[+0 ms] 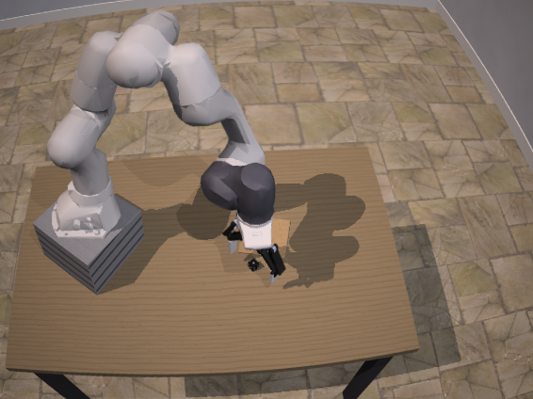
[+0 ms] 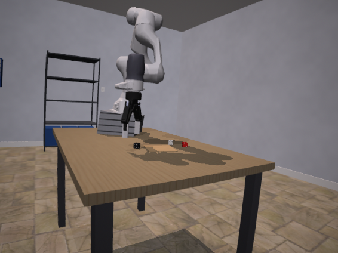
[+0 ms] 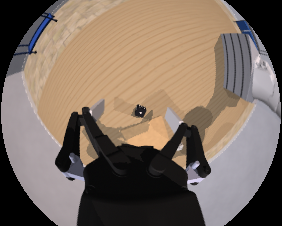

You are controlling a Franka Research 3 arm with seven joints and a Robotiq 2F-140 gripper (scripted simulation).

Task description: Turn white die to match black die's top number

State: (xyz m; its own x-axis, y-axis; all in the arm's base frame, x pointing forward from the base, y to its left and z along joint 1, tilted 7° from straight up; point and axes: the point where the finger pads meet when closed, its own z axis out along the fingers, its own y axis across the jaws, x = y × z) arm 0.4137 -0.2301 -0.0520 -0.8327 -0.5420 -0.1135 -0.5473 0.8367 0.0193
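Right now my hand is 60 mm above the black die, 30 mm to the right of it and 10 mm short of it. The rest, counted from my hand: red die (270 mm to the left, 100 mm ahead, 60 mm below); then white die (250 mm to the left, 60 mm below, 20 mm ahead); then tan mat (120 mm to the left, 70 mm below, 70 mm ahead).
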